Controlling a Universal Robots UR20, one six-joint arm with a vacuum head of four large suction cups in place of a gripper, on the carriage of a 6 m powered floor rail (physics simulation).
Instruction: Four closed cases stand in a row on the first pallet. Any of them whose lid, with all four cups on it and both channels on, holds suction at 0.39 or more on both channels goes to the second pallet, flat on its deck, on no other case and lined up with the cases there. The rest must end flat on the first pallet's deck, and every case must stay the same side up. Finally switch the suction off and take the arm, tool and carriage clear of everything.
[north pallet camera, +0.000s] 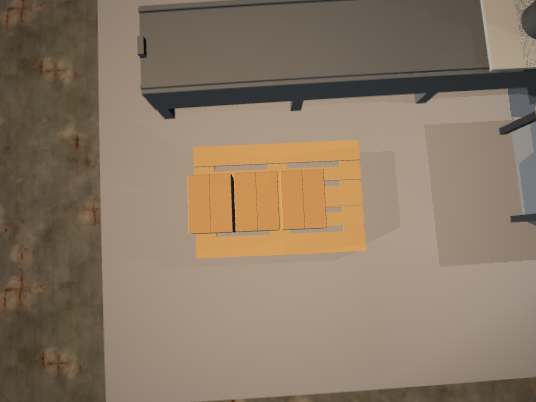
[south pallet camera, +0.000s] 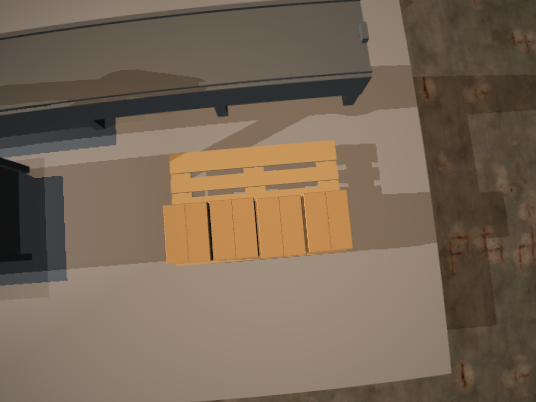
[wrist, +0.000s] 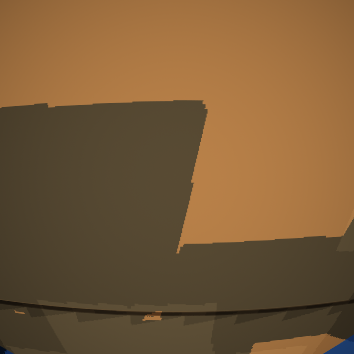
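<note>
A closed brown case lid fills the wrist view very close up, partly in hard-edged shadow, with a thin dark curved line low down. Blue edges of the cups of my suction head show at the bottom corners; the head has hold of this case. Head and held case show in neither pallet view. On the north pallet, three closed cases stand in a row, lids up; bare deck shows at the right end. On the south pallet, several closed cases stand in a row along the near edge.
The grey floor rail runs behind both pallets. The light carriage stands on it at the north view's right edge. A dark stand reaches in between the pallets. Arm shadows cross the floor and rail in the south view.
</note>
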